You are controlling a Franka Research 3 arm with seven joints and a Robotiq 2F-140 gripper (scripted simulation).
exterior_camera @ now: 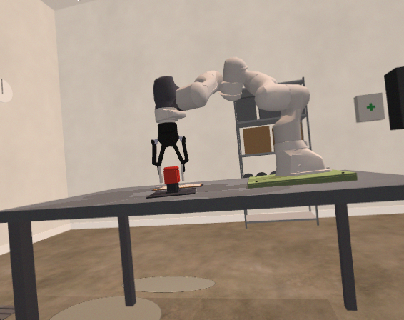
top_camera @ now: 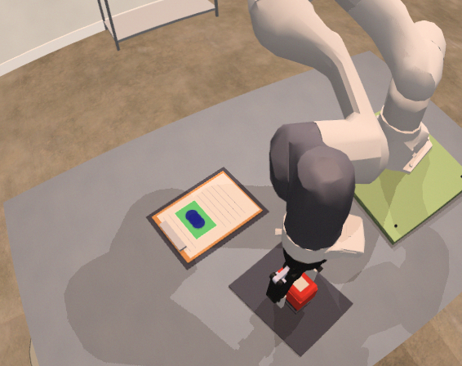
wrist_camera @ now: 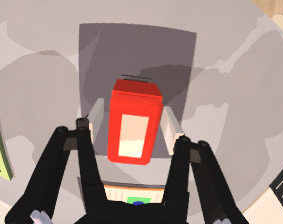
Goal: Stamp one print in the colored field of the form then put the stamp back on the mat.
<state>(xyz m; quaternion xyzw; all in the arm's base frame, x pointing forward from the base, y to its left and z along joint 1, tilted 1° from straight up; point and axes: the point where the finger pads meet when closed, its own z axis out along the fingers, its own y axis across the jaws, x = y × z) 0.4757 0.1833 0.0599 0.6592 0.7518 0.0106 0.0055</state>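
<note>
Right now my hand is 20 mm above the red stamp. From my hand the other things lie so: form (290 mm to the right, 70 mm below, 70 mm ahead).
</note>
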